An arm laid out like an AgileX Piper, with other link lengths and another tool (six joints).
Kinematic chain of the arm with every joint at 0, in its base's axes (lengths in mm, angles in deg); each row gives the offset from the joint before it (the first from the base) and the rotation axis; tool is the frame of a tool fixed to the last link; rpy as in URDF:
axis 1: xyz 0 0 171 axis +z
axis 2: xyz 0 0 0 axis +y
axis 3: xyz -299.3 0 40.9 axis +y
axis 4: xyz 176 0 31.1 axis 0.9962 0 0.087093
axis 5: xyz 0 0 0 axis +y
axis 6: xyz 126.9 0 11.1 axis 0.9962 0 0.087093
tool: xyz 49.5 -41 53.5 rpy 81.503 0.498 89.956
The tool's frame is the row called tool.
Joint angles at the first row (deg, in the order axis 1, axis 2, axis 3, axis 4, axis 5, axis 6):
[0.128, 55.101, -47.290, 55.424, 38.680, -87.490]
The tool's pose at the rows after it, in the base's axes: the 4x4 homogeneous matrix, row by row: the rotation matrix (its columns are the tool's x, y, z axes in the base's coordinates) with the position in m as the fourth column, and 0 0 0 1 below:
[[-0.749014 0.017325 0.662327 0.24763], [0.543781 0.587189 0.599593 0.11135], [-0.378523 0.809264 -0.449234 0.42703], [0 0 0 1]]
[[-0.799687 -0.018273 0.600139 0.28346], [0.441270 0.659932 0.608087 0.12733], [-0.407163 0.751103 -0.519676 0.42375], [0 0 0 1]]
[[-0.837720 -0.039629 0.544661 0.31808], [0.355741 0.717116 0.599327 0.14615], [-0.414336 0.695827 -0.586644 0.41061], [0 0 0 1]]
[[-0.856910 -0.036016 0.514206 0.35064], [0.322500 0.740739 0.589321 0.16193], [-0.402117 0.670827 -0.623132 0.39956], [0 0 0 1]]
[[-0.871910 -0.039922 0.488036 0.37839], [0.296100 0.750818 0.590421 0.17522], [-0.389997 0.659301 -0.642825 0.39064], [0 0 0 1]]
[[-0.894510 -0.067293 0.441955 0.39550], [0.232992 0.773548 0.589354 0.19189], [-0.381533 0.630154 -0.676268 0.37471], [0 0 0 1]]
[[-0.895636 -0.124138 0.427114 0.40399], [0.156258 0.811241 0.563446 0.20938], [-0.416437 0.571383 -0.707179 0.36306], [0 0 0 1]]
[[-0.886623 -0.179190 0.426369 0.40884], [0.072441 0.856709 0.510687 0.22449], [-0.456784 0.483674 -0.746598 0.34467], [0 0 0 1]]
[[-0.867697 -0.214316 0.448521 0.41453], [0.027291 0.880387 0.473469 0.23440], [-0.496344 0.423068 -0.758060 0.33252], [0 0 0 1]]
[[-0.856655 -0.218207 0.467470 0.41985], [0.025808 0.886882 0.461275 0.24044], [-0.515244 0.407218 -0.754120 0.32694], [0 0 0 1]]
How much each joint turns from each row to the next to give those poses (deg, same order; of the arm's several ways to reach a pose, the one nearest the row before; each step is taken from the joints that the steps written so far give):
[0.824, 10.853, -9.506, -4.503, 6.599, -1.102]
[2.714, 9.075, -9.382, -5.564, 2.526, 0.210]
[3.665, 8.604, -8.179, -5.762, 1.085, 1.951]
[2.667, 7.459, -7.661, -3.842, 0.756, 3.325]
[1.298, 6.554, -7.484, -1.781, 1.813, 1.677]
[1.620, 5.583, -5.861, -1.978, 2.390, -0.108]
[2.684, 3.568, -4.235, -4.301, 0.427, -0.003]
[3.060, 2.689, -1.623, -6.085, -1.374, 0.230]
[2.127, 1.751, -0.129, -4.265, -2.993, 0.467]
[1.144, 1.134, 0.000, -1.802, -2.382, 1.245]

